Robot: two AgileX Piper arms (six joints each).
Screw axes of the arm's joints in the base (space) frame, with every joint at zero. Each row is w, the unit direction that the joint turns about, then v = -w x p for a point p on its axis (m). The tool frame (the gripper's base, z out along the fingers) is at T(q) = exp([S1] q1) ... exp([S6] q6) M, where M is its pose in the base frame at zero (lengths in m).
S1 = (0, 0, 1, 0, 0, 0)
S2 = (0, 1, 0, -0.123, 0, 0)
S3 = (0, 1, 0, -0.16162, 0, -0.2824)
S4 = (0.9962, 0, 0.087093, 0, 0.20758, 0)
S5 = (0, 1, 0, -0.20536, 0, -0.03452)
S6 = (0.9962, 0, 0.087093, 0, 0.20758, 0)
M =
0.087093 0 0.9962 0.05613
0 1 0 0
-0.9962 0 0.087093 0.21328
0 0 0 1
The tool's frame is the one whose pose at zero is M.
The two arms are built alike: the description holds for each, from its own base.
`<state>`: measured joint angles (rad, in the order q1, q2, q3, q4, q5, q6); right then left.
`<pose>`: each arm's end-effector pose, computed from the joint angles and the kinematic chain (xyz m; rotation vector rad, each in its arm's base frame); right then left.
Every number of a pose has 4 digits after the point. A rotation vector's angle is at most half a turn.
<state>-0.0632 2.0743 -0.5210 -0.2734 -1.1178 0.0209 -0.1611 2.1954 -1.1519 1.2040 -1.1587 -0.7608</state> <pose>0.3015 0.0031 0.0733 -0.1994 1.9145 0.1269 0.3867 -0.1417 0.1248 0.8865 1.5903 -1.0148</pose>
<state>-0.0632 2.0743 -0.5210 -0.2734 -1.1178 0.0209 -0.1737 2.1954 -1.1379 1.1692 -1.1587 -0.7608</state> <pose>0.3015 0.0031 0.0733 -0.1994 1.9145 0.1269 0.3844 -0.1454 0.1234 0.8542 1.5983 -1.0259</pose>
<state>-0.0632 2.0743 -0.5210 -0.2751 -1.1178 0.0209 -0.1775 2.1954 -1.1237 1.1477 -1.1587 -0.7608</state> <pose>0.3014 0.0032 0.0733 -0.2012 1.9144 0.1279 0.3825 -0.1459 0.1214 0.8292 1.6096 -1.0319</pose>
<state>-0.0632 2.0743 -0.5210 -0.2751 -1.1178 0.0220 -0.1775 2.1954 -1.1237 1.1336 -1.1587 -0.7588</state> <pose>0.3014 0.0032 0.0733 -0.2001 1.9145 0.1286 0.3834 -0.1455 0.1220 0.8146 1.6079 -1.0286</pose>
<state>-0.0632 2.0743 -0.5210 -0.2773 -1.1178 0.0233 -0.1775 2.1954 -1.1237 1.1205 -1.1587 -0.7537</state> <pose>0.3014 0.0034 0.0733 -0.2011 1.9146 0.1308 0.3843 -0.1452 0.1225 0.8035 1.6045 -1.0231</pose>
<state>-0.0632 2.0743 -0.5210 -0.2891 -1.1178 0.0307 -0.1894 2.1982 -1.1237 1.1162 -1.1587 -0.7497</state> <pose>0.3012 0.0043 0.0732 -0.2061 1.9148 0.1424 0.3828 -0.1497 0.1215 0.8112 1.6017 -1.0293</pose>
